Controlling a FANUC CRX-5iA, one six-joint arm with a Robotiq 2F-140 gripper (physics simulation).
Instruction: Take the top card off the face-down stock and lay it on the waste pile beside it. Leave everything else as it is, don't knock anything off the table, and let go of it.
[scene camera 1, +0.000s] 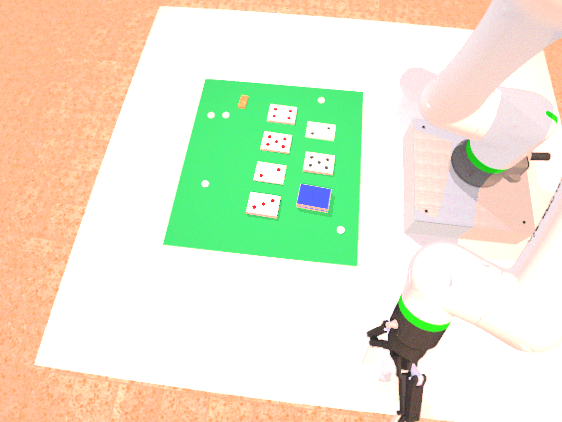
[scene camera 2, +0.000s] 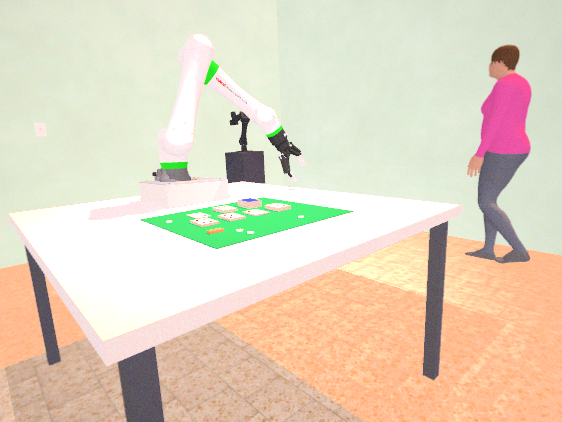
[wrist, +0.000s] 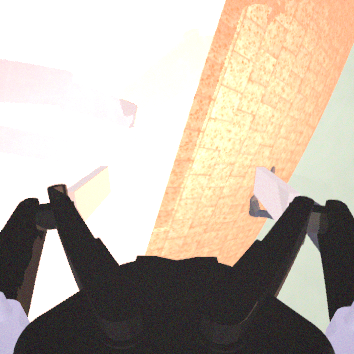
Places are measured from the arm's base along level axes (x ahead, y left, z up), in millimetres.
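Pixels of known places: gripper, fingertip midpoint: (scene camera 1: 379, 392) (scene camera 2: 299, 173) (wrist: 181, 179); arm's base at its link origin: (scene camera 1: 477, 163) (scene camera 2: 175, 180).
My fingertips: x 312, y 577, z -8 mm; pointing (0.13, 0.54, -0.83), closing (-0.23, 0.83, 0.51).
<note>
For each thing: its top centre in the pictures, then the offset to it from my fingertips. Level surfaces: height alone.
- green mat at its surface level: dz -89 mm
- face-up white pile with five black pips, top centre: (scene camera 1: 319, 162) (scene camera 2: 224, 207) dz -76, dx +119, dy -618 mm
- card with two black pips, top centre: (scene camera 1: 320, 130) (scene camera 2: 198, 215) dz -85, dx +112, dy -739 mm
- pile with three red pips, top centre: (scene camera 1: 263, 203) (scene camera 2: 277, 205) dz -73, dx +279, dy -476 mm
- five at its top centre: (scene camera 1: 276, 141) (scene camera 2: 231, 215) dz -79, dx +250, dy -691 mm
- four at its top centre: (scene camera 1: 282, 113) (scene camera 2: 204, 220) dz -79, dx +235, dy -799 mm
- orange block at its top centre: (scene camera 2: 215, 229) (scene camera 1: 243, 101) dz -80, dx +364, dy -848 mm
The face-down stock (scene camera 1: 314, 197) (scene camera 2: 249, 203) is a thick stack with a blue top on the green mat (scene camera 1: 225, 215) (scene camera 2: 300, 205). In its row, a face-up white pile with five black pips (scene camera 1: 319, 163) (scene camera 2: 225, 209) lies beside it, with a gap between; beyond that is a card with two black pips (scene camera 1: 320, 131) (scene camera 2: 198, 215). A pile with three red pips (scene camera 1: 263, 205) (scene camera 2: 278, 206) lies on its other side. The frames do not label the waste pile. My gripper (scene camera 1: 383, 385) (scene camera 2: 297, 169) (wrist: 181, 179) is open and empty, raised, tilted, well away from the cards near a table corner.
Face-up piles with two (scene camera 1: 270, 173), five (scene camera 1: 276, 142) and four (scene camera 1: 282, 114) red pips form the other row. An orange block (scene camera 1: 243, 101) (scene camera 2: 215, 231) and several white discs lie on the mat. The robot's base block (scene camera 1: 435, 185) (scene camera 2: 182, 191) stands beside the mat. A person (scene camera 2: 505, 120) stands beyond the table.
</note>
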